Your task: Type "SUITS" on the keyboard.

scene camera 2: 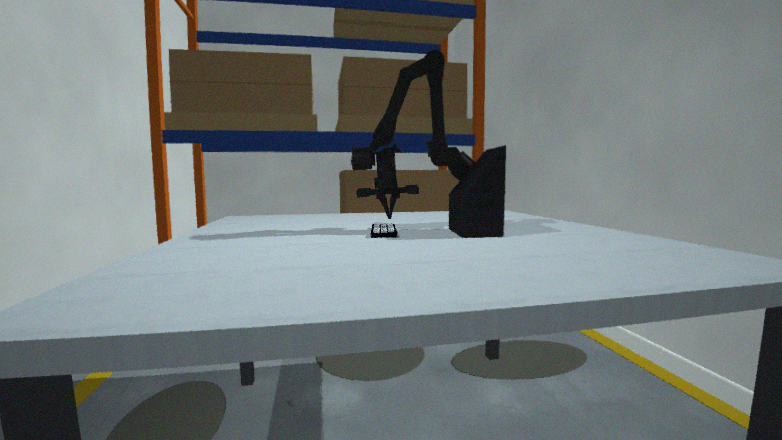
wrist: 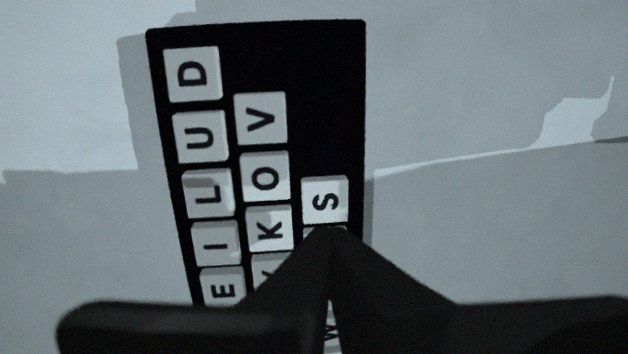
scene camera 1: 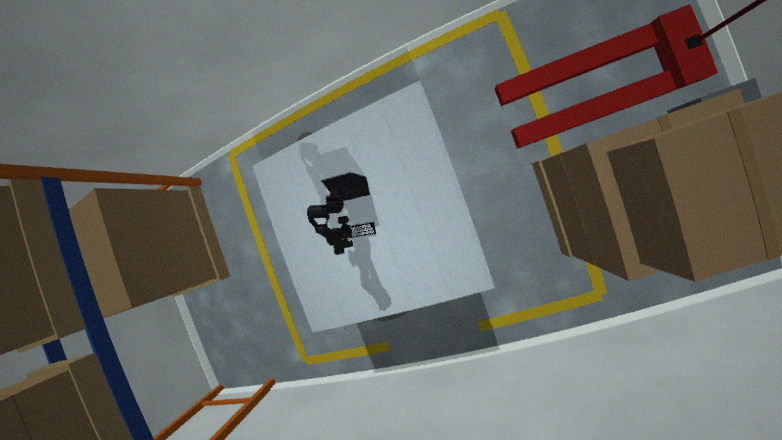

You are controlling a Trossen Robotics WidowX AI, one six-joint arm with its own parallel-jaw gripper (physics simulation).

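Frame: origin at the arm's base, x left, y back, z up, level; millimetres.
Where they show: gripper, between the fingertips: point(scene camera 2: 389, 219) point(wrist: 327, 239) point(scene camera 1: 350, 229); arm's base, origin of its link: point(scene camera 2: 470, 172) point(scene camera 1: 336, 189).
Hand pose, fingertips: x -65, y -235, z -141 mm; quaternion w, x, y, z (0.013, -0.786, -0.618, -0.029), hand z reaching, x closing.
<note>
Things, the pixels of their top centre, and the offset from my fingertips. Level surfaces: height alone.
- keyboard, centre of its top: point(wrist: 277, 308) point(scene camera 2: 383, 226) point(scene camera 1: 358, 230) dx +37, dy -26, dz -17 mm
- S key, centre of its top: point(wrist: 325, 202) dx -5, dy +2, dz -17 mm
- U key, centre of its top: point(wrist: 199, 138) dx -38, dy -33, dz -17 mm
- I key, centre of its top: point(wrist: 215, 247) dx +3, dy -41, dz -17 mm
- pale table, height of its surface: dz -34 mm
The keyboard point(scene camera 1: 363, 229) point(scene camera 2: 383, 230) point(wrist: 327, 95) is a small black board with white letter keys. In the wrist view its letters lie sideways. The S key point(wrist: 325, 200) is in the right column, the U key point(wrist: 201, 136) near the top of the left column, and the I key point(wrist: 216, 245) lower in that column. The T key does not show in the wrist view. My gripper point(scene camera 2: 389, 216) point(wrist: 327, 239) is shut and empty, pointing down. In scene camera 2 its tips are a little above the keyboard. In the wrist view they overlap the key just below S, largely hiding it.
The keyboard lies on a pale table point(scene camera 1: 432, 218) point(scene camera 2: 328, 284) beside the black arm base point(scene camera 1: 349, 186) point(scene camera 2: 478, 202). Arm shadows cross the table. An orange and blue shelf rack point(scene camera 2: 157, 136), cardboard boxes point(scene camera 1: 705, 202) and a red pallet jack point(scene camera 1: 683, 49) stand around it.
</note>
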